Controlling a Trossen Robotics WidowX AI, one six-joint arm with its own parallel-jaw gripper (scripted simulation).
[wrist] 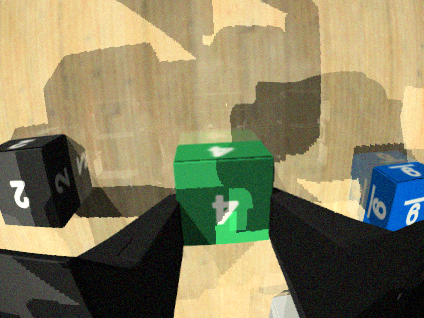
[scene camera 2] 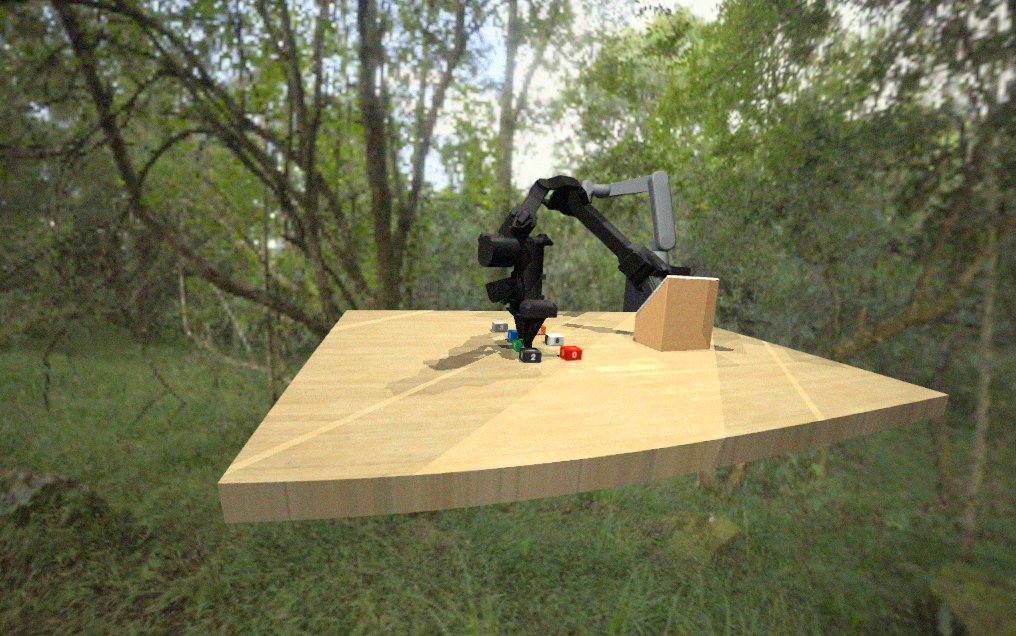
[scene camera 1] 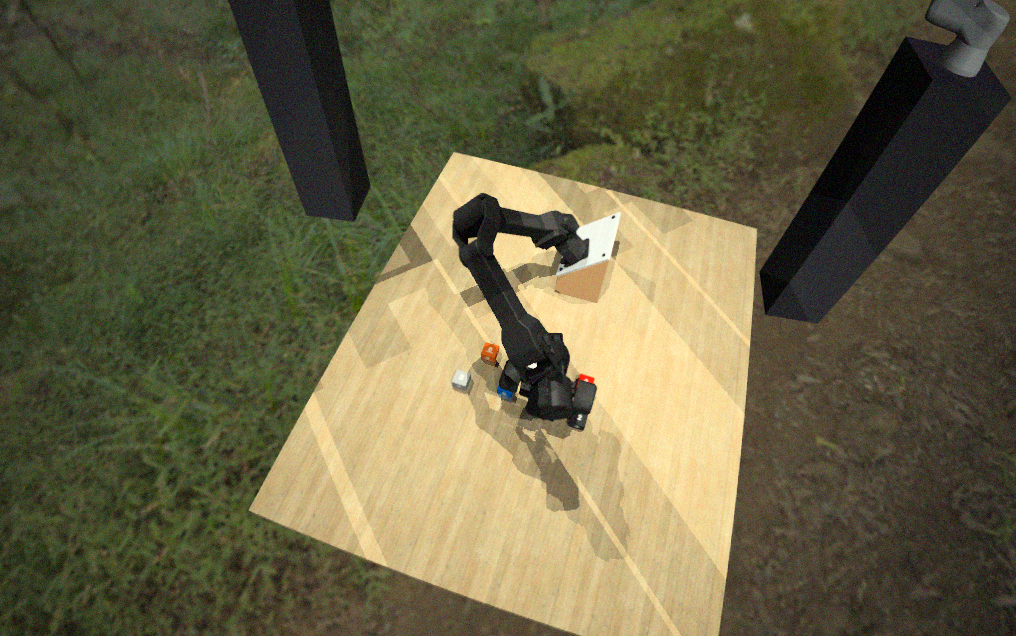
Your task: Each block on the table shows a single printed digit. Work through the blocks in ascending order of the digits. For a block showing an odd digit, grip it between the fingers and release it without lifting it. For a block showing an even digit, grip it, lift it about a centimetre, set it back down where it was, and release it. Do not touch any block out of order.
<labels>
gripper: holds a green block (wrist: 224, 189)
</labels>
